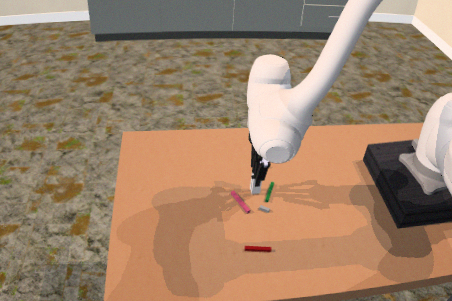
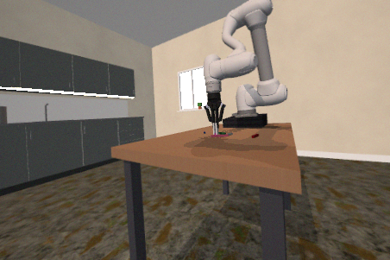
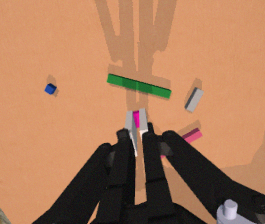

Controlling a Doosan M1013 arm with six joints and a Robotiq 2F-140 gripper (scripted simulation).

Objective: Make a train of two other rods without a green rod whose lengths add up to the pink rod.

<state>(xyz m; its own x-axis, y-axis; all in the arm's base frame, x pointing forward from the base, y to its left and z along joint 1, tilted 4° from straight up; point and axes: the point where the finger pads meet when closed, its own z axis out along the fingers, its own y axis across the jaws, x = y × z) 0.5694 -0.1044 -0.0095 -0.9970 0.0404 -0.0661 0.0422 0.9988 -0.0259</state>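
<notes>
Now: hand 30 mm above the magenta rod. Also, from my hand: green rod: 40 mm behind, 10 mm to the left, 30 mm below; short grey rod: 10 mm behind, 80 mm to the left, 30 mm below; pink rod: 60 mm ahead, 40 mm to the left, 30 mm below.
</notes>
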